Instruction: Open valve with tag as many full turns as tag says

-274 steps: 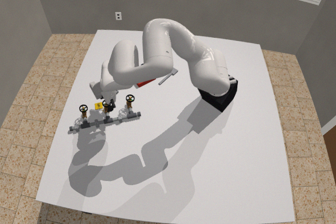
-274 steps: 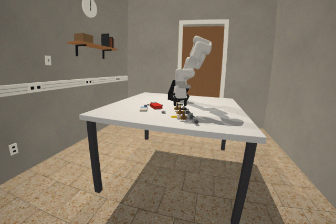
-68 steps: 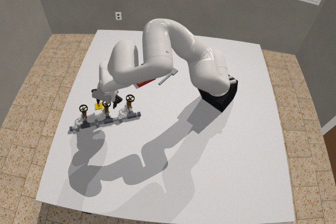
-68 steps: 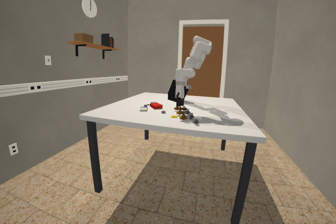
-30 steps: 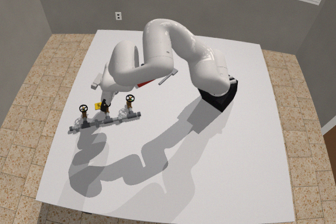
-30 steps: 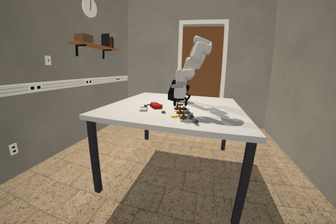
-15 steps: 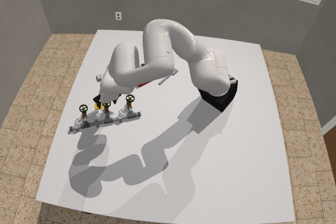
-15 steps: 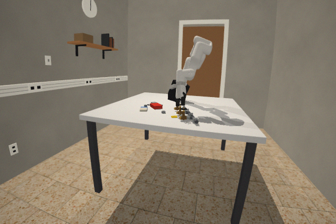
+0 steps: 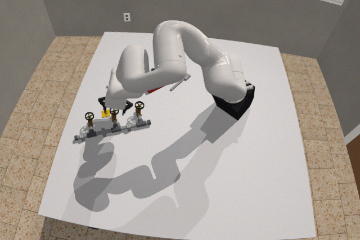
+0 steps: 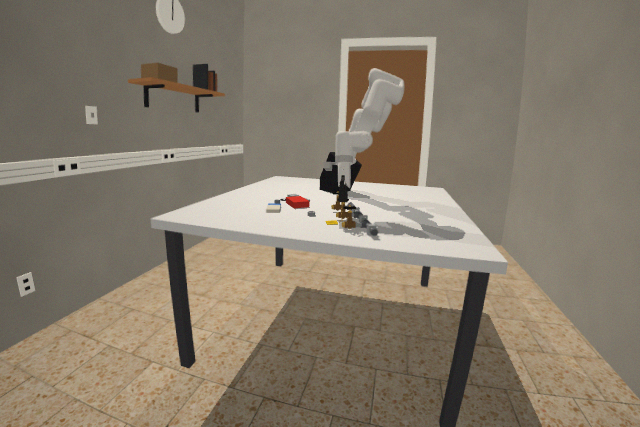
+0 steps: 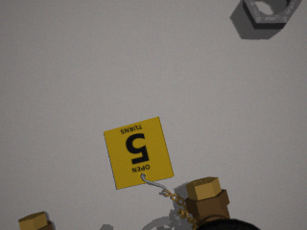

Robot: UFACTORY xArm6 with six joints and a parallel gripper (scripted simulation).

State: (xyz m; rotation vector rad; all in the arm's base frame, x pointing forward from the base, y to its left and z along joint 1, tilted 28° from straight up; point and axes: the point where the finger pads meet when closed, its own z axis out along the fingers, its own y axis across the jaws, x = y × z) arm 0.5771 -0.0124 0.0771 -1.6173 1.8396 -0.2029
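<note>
My hand is 80 mm above the yellow tag, 60 mm short of it and 30 mm to the left of it. The rest, counted from my hand: red box: 230 mm to the right, 200 mm behind, 70 mm below; grey nut: 140 mm to the right, 80 mm below, 30 mm behind; blue block: 320 mm to the right, 80 mm below, 80 mm behind.
</note>
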